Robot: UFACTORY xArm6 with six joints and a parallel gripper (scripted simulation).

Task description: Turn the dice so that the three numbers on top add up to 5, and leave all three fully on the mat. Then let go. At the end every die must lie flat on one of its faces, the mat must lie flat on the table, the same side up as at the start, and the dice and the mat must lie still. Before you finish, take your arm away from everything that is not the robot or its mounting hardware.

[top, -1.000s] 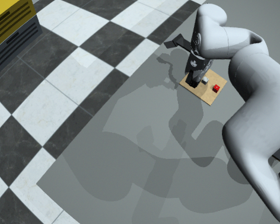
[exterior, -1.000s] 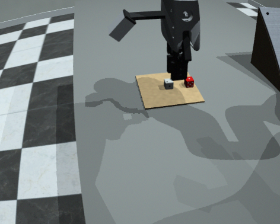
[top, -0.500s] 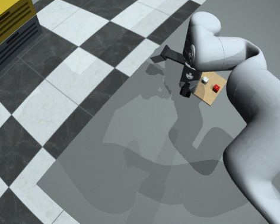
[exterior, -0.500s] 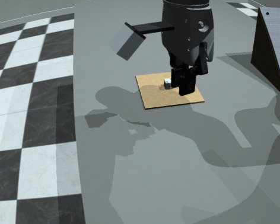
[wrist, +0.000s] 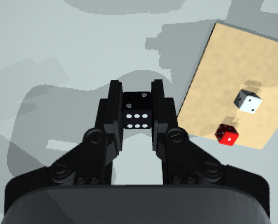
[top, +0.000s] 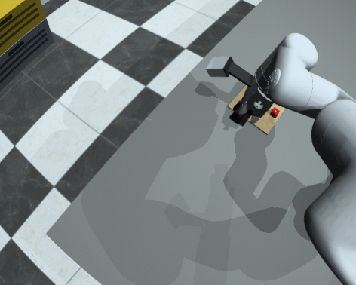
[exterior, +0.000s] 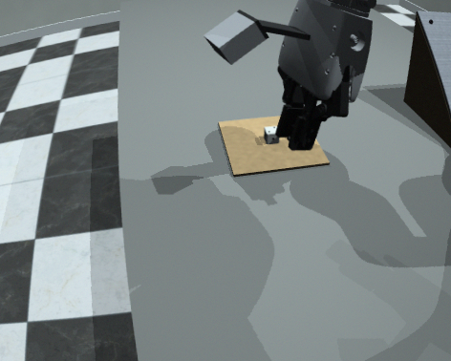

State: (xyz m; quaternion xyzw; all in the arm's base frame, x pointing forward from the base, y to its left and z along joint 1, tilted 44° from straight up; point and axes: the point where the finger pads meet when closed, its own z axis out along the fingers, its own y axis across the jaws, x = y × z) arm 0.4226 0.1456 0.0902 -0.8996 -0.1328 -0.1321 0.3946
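Now: hand 10 mm above the black die. Also, from my hand: red die: 50 mm behind, 140 mm to the right, 100 mm below; then white die: 10 mm ahead, 140 mm to the right, 100 mm below; then tan mat: 10 mm ahead, 140 mm to the right, 110 mm below.
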